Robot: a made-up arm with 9 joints. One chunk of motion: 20 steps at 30 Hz.
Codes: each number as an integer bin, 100 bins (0 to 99) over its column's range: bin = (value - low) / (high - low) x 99, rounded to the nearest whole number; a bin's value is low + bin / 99 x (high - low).
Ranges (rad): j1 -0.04..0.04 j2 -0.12..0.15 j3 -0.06..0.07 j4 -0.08..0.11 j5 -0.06..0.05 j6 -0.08..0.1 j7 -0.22..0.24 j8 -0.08..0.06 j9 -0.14..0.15
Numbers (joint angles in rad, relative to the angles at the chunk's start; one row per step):
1: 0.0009 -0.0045 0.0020 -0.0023 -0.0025 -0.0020 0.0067 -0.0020 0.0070
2: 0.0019 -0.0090 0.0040 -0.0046 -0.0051 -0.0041 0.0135 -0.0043 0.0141
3: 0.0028 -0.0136 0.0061 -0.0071 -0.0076 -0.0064 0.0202 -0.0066 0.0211
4: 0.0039 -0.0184 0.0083 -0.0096 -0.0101 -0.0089 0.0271 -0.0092 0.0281
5: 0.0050 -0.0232 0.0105 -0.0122 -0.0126 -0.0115 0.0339 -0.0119 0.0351
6: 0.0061 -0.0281 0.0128 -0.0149 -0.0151 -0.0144 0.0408 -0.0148 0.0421
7: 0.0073 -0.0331 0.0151 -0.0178 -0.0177 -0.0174 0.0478 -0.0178 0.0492
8: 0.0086 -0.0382 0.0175 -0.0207 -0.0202 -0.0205 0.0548 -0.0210 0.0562
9: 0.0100 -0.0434 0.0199 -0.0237 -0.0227 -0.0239 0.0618 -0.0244 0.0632
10: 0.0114 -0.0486 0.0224 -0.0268 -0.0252 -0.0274 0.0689 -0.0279 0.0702
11: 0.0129 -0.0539 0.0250 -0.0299 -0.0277 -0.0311 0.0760 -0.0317 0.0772
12: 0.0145 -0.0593 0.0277 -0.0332 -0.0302 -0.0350 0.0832 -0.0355 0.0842
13: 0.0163 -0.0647 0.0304 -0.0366 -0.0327 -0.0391 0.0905 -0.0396 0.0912
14: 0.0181 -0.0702 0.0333 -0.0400 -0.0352 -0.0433 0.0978 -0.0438 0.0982
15: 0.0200 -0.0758 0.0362 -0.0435 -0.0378 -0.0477 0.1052 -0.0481 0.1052
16: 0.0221 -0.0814 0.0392 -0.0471 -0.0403 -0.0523 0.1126 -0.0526 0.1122
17: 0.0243 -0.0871 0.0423 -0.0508 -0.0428 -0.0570 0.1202 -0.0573 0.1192
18: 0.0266 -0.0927 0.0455 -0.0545 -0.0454 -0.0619 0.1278 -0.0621 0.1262
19: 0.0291 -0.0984 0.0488 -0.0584 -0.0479 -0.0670 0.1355 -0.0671 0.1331
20: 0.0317 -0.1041 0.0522 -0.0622 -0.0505 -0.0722 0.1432 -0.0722 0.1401
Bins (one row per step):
1: 51 42 47 40 52 43 49 55 50
2: 52 41 49 39 49 42 50 54 53
3: 53 39 50 38 47 40 52 52 55
4: 54 37 52 37 45 39 53 50 57
5: 56 35 54 35 43 38 55 48 60
6: 57 34 55 34 40 36 56 46 62
7: 59 32 57 32 38 34 58 44 65
8: 60 30 59 31 36 33 59 42 67
9: 62 28 61 29 34 31 61 39 69
10: 64 26 63 28 31 29 62 37 72
11: 65 24 65 26 29 27 64 34 74
12: 67 22 67 24 27 25 65 31 77
13: 70 20 69 23 25 22 67 29 79
14: 72 18 71 21 22 20 68 26 81
15: 74 16 73 19 20 18 70 23 84
16: 77 14 76 17 18 15 72 19 86
17: 80 12 78 15 15 13 73 16 88
18: 82 10 80 13 13 10 75 13 91
19: 86 8 83 11 11 7 77 9 93
20: 89 6 85 9 9 4 78 6 96

